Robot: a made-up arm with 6 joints. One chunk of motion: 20 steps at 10 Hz.
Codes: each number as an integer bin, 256 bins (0 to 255) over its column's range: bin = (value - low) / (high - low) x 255, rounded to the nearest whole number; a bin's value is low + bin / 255 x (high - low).
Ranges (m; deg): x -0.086..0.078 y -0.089..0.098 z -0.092..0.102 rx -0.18..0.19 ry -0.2..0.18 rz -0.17..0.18
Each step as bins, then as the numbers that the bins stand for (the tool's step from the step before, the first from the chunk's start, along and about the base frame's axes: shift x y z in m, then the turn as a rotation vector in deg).
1 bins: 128 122 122 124 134 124
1 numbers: -0.00368 0.00047 0.00082 0.000 0.000 0.000
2 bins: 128 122 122 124 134 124
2 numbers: -0.00368 0.00047 0.00082 0.000 0.000 0.000
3 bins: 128 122 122 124 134 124
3 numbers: -0.00368 0.00047 0.00082 0.000 0.000 0.000
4 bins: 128 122 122 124 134 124
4 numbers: -0.00368 0.00047 0.00082 0.000 0.000 0.000
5 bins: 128 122 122 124 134 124
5 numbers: -0.00368 0.00047 0.00082 0.000 0.000 0.000
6 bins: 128 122 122 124 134 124
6 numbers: -0.00368 0.00047 0.00082 0.000 0.000 0.000
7 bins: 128 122 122 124 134 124
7 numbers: -0.00368 0.00047 0.00082 0.000 0.000 0.000
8 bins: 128 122 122 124 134 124
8 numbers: -0.00368 0.00047 0.00082 0.000 0.000 0.000
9 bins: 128 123 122 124 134 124
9 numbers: -0.00368 0.00120 0.00082 0.000 0.000 0.000
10 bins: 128 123 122 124 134 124
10 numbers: -0.00368 0.00120 0.00082 0.000 0.000 0.000
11 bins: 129 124 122 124 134 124
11 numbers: -0.00304 0.00193 0.00082 0.000 0.000 0.000
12 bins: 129 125 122 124 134 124
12 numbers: -0.00304 0.00267 0.00082 0.000 0.000 0.000
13 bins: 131 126 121 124 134 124
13 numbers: -0.00175 0.00340 0.00005 0.000 0.000 0.000
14 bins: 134 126 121 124 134 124
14 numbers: 0.00018 0.00340 0.00005 0.000 0.000 0.000
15 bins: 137 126 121 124 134 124
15 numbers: 0.00211 0.00340 0.00005 0.000 0.000 0.000
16 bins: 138 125 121 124 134 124
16 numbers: 0.00275 0.00267 0.00005 0.000 0.000 0.000
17 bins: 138 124 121 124 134 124
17 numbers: 0.00275 0.00193 0.00005 0.000 0.000 0.000
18 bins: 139 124 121 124 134 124
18 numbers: 0.00340 0.00193 0.00005 0.000 0.000 0.000
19 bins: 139 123 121 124 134 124
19 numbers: 0.00340 0.00120 0.00005 0.000 0.000 0.000
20 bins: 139 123 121 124 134 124
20 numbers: 0.00340 0.00120 0.00005 0.000 0.000 0.000
